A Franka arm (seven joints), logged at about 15 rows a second.
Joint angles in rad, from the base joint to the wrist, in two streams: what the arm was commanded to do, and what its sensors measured. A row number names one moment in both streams.
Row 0, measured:
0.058, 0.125, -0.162, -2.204, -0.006, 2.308, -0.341
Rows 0 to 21, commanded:
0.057, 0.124, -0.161, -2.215, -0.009, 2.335, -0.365
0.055, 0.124, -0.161, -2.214, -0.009, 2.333, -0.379
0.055, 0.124, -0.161, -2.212, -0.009, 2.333, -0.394
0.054, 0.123, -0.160, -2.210, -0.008, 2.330, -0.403
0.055, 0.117, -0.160, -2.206, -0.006, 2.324, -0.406
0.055, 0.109, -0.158, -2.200, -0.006, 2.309, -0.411
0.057, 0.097, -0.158, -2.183, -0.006, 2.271, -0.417
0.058, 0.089, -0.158, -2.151, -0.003, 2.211, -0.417
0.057, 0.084, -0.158, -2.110, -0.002, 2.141, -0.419
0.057, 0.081, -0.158, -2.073, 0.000, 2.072, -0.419
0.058, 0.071, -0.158, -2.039, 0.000, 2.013, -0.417
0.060, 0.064, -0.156, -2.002, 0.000, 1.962, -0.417
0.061, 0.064, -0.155, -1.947, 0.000, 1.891, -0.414
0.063, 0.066, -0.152, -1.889, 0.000, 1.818, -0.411
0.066, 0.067, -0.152, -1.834, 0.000, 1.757, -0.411
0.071, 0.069, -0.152, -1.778, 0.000, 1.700, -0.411
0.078, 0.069, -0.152, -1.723, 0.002, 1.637, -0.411
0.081, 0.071, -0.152, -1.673, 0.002, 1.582, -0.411
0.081, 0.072, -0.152, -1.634, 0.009, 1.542, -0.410
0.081, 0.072, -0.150, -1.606, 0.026, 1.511, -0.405
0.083, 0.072, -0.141, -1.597, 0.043, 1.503, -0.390
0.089, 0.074, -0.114, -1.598, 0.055, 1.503, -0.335
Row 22, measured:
0.080, 0.049, -0.146, -1.659, 0.014, 1.555, -0.399
